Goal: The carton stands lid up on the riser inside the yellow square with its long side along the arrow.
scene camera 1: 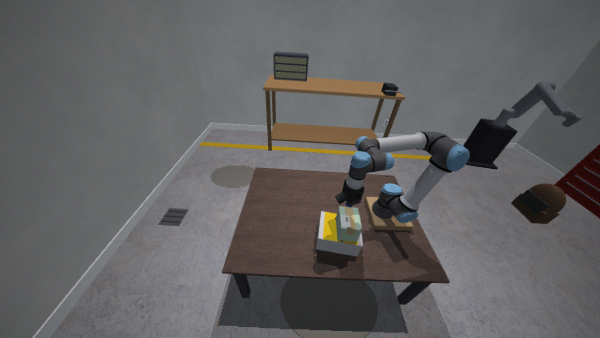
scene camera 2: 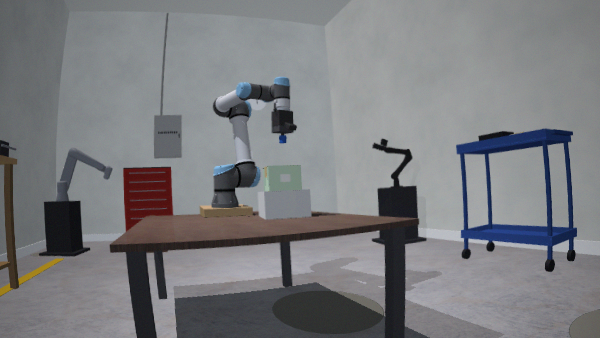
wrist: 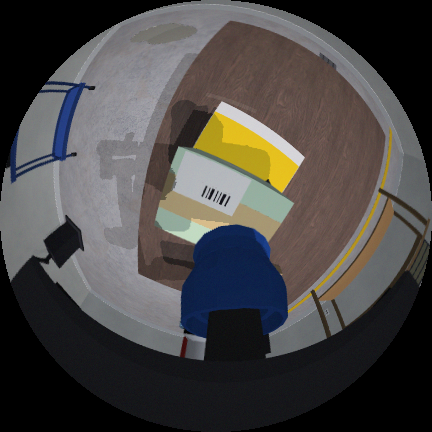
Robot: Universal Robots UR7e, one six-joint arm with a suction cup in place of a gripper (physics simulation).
Labels:
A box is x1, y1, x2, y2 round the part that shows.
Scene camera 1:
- pale green carton: 348, 224 [336, 206, 361, 241], on a white riser
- white riser: 327, 240 [316, 211, 362, 256]

